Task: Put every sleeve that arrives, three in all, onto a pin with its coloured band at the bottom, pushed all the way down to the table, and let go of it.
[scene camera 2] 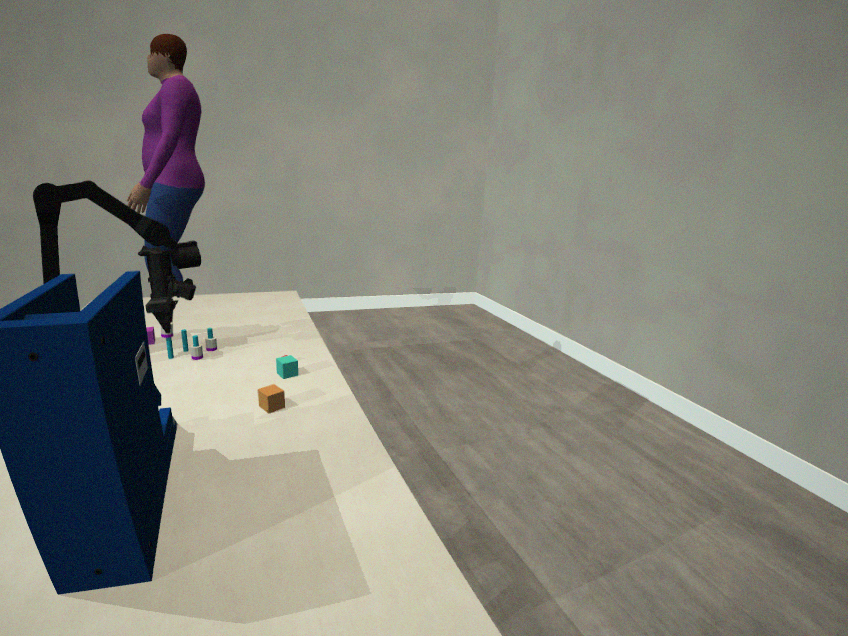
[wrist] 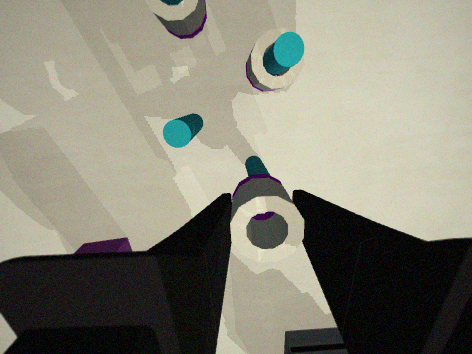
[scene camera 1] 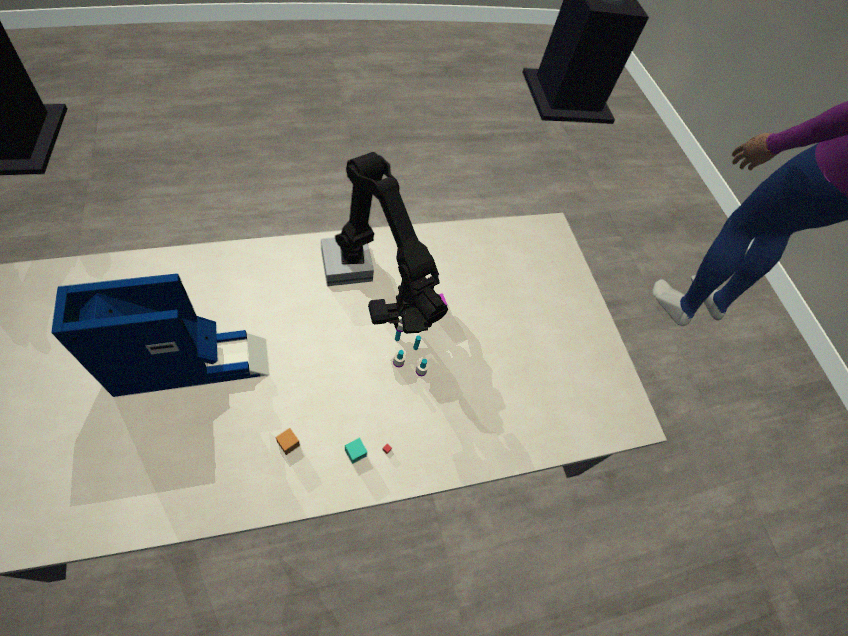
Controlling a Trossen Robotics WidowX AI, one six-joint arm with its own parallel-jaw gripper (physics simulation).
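Note:
My gripper [scene camera 1: 401, 323] [scene camera 2: 167, 329] [wrist: 261, 200] is shut on a grey-white sleeve [scene camera 2: 167, 333] [wrist: 260, 190], upright with its purple band at the bottom. The sleeve is above a teal pin [scene camera 1: 397, 336] [scene camera 2: 169, 348] [wrist: 255, 166], whose top is hidden beneath it in the wrist view; no teal shows in its hole. Another teal pin [scene camera 1: 417, 342] [scene camera 2: 184, 340] [wrist: 177, 133] stands bare. One sleeve [scene camera 1: 398, 362] [scene camera 2: 197, 352] [wrist: 256, 60] sits low around a pin, purple band down. A second sleeve [scene camera 1: 421, 371] [scene camera 2: 210, 344] [wrist: 186, 26] sits likewise on the pin diagonally across.
A blue dispenser [scene camera 1: 130, 355] [scene camera 2: 47, 410] with a chute stands at the left of the table in scene camera 1. A magenta block [scene camera 1: 443, 299] [scene camera 2: 150, 335] [wrist: 105, 246] is near the gripper. Orange [scene camera 1: 287, 440] [scene camera 2: 271, 398], green [scene camera 1: 355, 449] [scene camera 2: 287, 366] and small red [scene camera 1: 387, 448] cubes lie toward the front edge. A person [scene camera 2: 171, 136] stands beyond the table.

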